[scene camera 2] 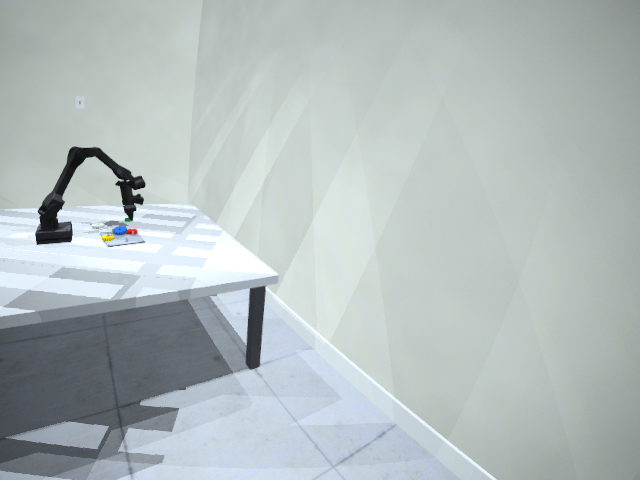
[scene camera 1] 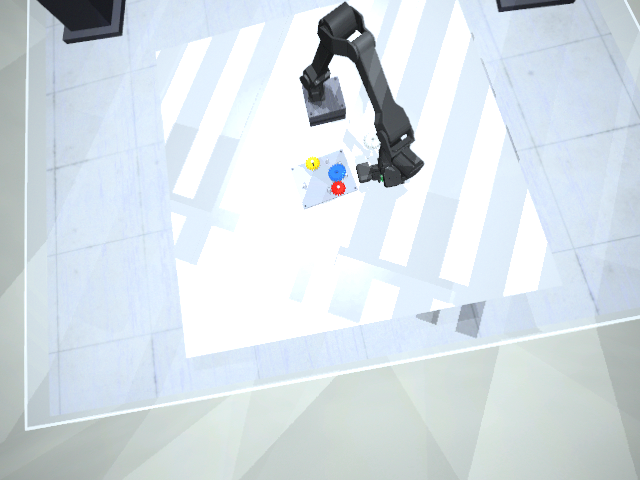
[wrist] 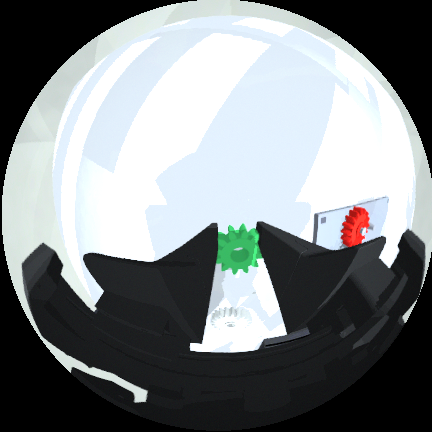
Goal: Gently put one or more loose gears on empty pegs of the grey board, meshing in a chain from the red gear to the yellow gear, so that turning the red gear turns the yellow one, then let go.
My gripper [scene camera 1: 383, 180] carries a small green gear [wrist: 226, 255], which touches nothing else. Also in view: a grey board [scene camera 1: 317, 181] and a red gear [wrist: 357, 218].
My gripper shows as well in the wrist view [wrist: 236, 227]. The grey board is seen too in the wrist view [wrist: 327, 224].
